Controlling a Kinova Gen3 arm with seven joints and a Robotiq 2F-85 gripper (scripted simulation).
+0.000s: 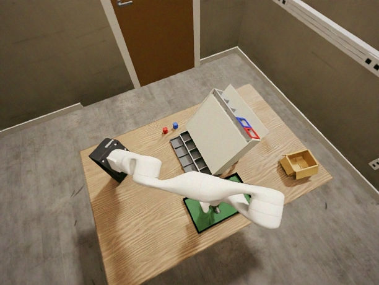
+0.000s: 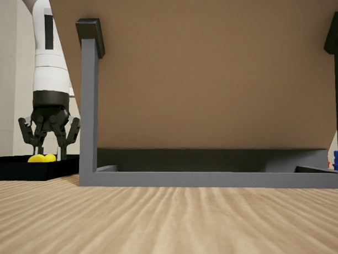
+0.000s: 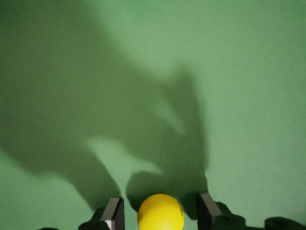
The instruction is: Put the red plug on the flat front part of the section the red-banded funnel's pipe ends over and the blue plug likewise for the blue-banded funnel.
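Now: the green marble tray 40 mm ahead of my hand, 10 mm to the right of it and 20 mm below it. The rest, counted from my hand: cardboard box: 560 mm ahead, 210 mm to the right, 20 mm above; slanted cover: 270 mm ahead, 260 mm to the left, 180 mm above.
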